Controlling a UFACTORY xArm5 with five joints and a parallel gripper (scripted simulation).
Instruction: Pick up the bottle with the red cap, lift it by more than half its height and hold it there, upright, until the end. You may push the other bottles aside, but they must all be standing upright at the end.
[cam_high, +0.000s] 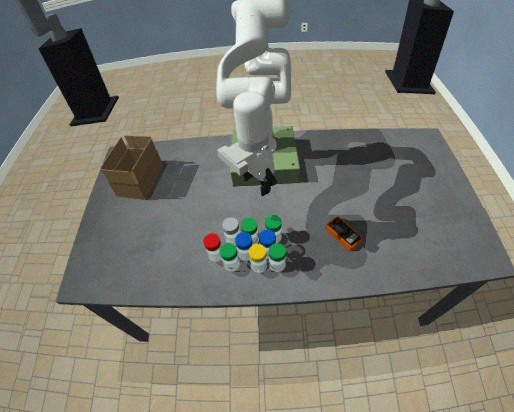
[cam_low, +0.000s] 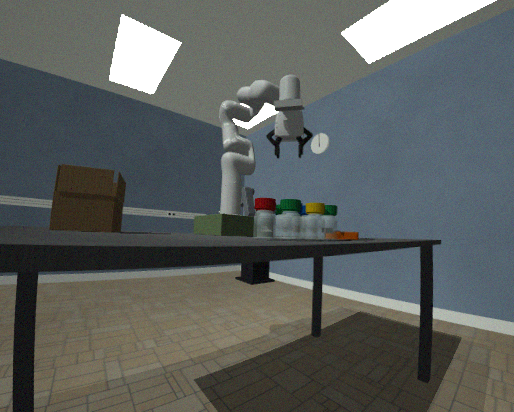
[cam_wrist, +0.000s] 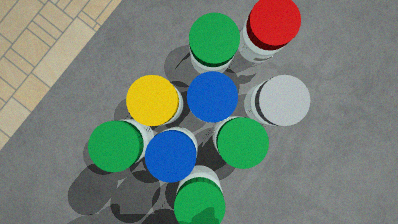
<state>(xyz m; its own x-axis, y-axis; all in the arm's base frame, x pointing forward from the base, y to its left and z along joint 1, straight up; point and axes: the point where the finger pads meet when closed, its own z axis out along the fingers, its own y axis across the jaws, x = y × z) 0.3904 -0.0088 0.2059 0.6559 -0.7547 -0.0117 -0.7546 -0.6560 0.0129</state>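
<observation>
The red-capped bottle is 80 mm ahead of my hand, 160 mm to the right of it and 240 mm below it. From my hand the other things lie so: grey-capped bottle (10 mm ahead, 100 mm to the right, 240 mm below); then orange multimeter (10 mm ahead, 300 mm to the left, 280 mm below); then yellow-capped bottle (120 mm ahead, 10 mm to the right, 240 mm below).
</observation>
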